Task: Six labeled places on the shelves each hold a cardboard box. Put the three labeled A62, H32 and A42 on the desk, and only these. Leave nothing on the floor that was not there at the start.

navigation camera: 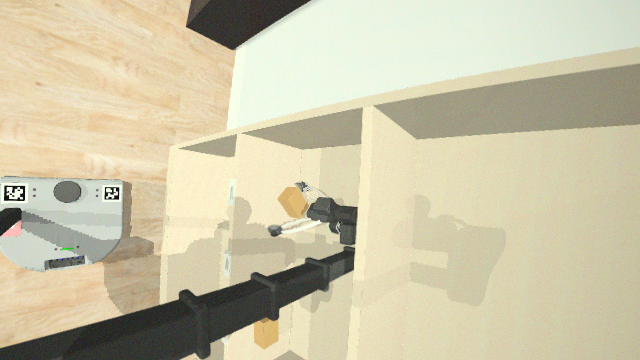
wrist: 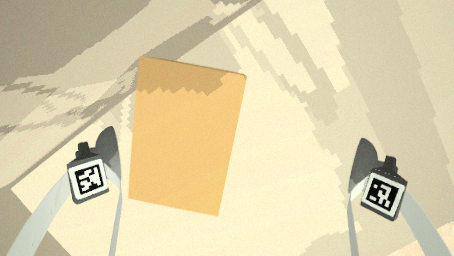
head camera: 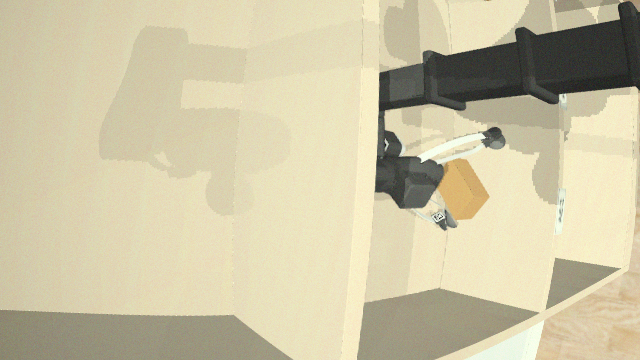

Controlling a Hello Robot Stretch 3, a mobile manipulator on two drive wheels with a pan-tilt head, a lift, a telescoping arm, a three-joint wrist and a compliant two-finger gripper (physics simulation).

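Seen in the pictures: gripper, between the fingertips: (navigation camera: 283, 206) (head camera: 478, 181); robot's base, origin of its link: (navigation camera: 68, 190).
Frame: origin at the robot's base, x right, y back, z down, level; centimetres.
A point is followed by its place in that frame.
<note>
A cardboard box (head camera: 464, 190) @(x 55.0, y 0.5, z -69.5 cm) (navigation camera: 292, 201) @(x 54.8, y 0.1, z -69.5 cm) (wrist: 185, 135) sits on a shelf board, turned at an angle to the board's edges. The label (head camera: 560, 211) @(x 36.6, y -2.7, z -63.0 cm) (navigation camera: 231, 192) @(x 36.6, y -2.6, z -62.7 cm) on the board's front edge by this box is seen steeply and seems to read A62. My gripper (head camera: 471, 179) @(x 54.4, y 2.2, z -65.9 cm) (navigation camera: 288, 208) @(x 54.4, y 2.2, z -65.9 cm) (wrist: 234, 152) @(x 54.4, y 2.2, z -65.9 cm) is open, its fingers wide apart. In the wrist view the box lies between the fingers, close to the left fingertip and far from the right one. No grip on it shows. A second cardboard box (navigation camera: 266, 333) @(x 44.8, y 41.0, z -69.5 cm) shows partly below the arm in the navigation view.
The shelf unit (head camera: 367, 150) @(x 36.5, y 3.3, z -105.1 cm) (navigation camera: 366, 150) @(x 37.3, y -11.9, z -105.2 cm) has upright side walls close around the gripper. My black telescoping arm (head camera: 480, 67) @(x 26.8, y 10.4, z -100.2 cm) (navigation camera: 225, 305) @(x 14.2, y 8.5, z -100.4 cm) reaches across its front. Another label (navigation camera: 227, 263) @(x 35.5, y 18.0, z -63.1 cm) is farther along the edge. My base (navigation camera: 100, 212) @(x 9.6, y 7.1, z -16.0 cm) stands on the wood floor. A dark piece of furniture (navigation camera: 235, 20) @(x 54.2, y -84.5, z -24.9 cm) stands beyond.
</note>
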